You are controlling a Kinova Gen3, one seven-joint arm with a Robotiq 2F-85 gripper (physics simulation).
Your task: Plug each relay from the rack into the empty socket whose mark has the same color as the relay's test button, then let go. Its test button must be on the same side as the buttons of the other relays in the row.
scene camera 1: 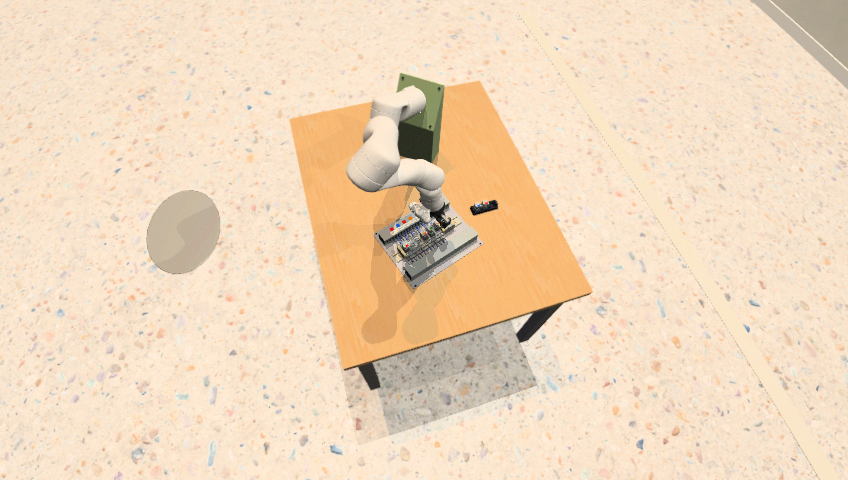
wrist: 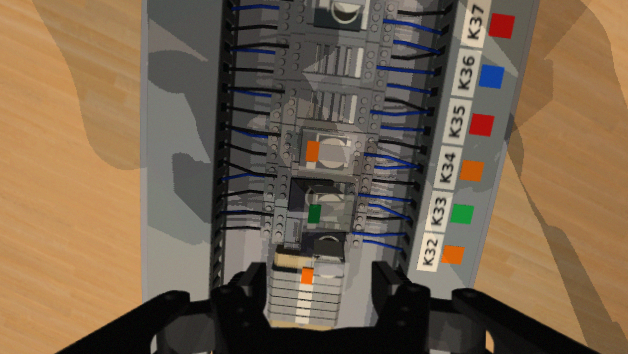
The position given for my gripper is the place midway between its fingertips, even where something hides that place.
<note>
In view: my gripper [wrist: 319, 280] and a panel [wrist: 356, 309].
</note>
